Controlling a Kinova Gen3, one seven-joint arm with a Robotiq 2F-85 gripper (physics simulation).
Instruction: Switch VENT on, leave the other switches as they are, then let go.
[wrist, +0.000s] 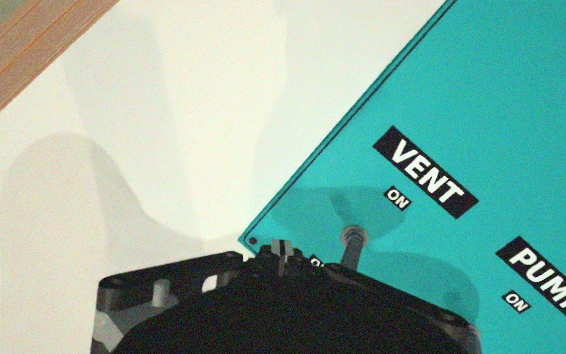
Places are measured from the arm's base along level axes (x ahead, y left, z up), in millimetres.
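Where they show: gripper, fingertip midpoint: (279, 253).
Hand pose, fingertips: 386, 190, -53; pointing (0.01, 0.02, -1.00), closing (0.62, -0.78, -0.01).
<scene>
Each offset is from my fingertips to the centre of the thing, as dx, dy, dz. "spot": to the spot under its first point. Level surfaces: height alone.
The VENT label {+115, -33, +1} (425, 172) is on a teal panel {+129, -212, -50} (500, 100) at the right, with a small ON label {spot: +90, -35, -8} (397, 198) below it. The VENT switch {+32, -39, -2} (352, 250) is a grey lever in a round collar. It runs down in the view, away from its ON label, and its far end is hidden behind the gripper. A second small label {spot: +11, -34, -36} (316, 261), at the opposite side of the collar from ON, is partly hidden. My gripper (279, 253) is shut and empty. Its tips show left of the lever, over the panel's corner, apart from the lever in the view.
The PUMP label {+125, -152, +1} (540, 272) and its ON label (516, 302) are at the lower right; the PUMP lever cannot be made out. A screw {-18, +16, -44} (253, 241) marks the panel's near corner. A pale surface {dz -108} (220, 125) lies left of the panel, with a brown wooden edge (45, 42) at the upper left.
</scene>
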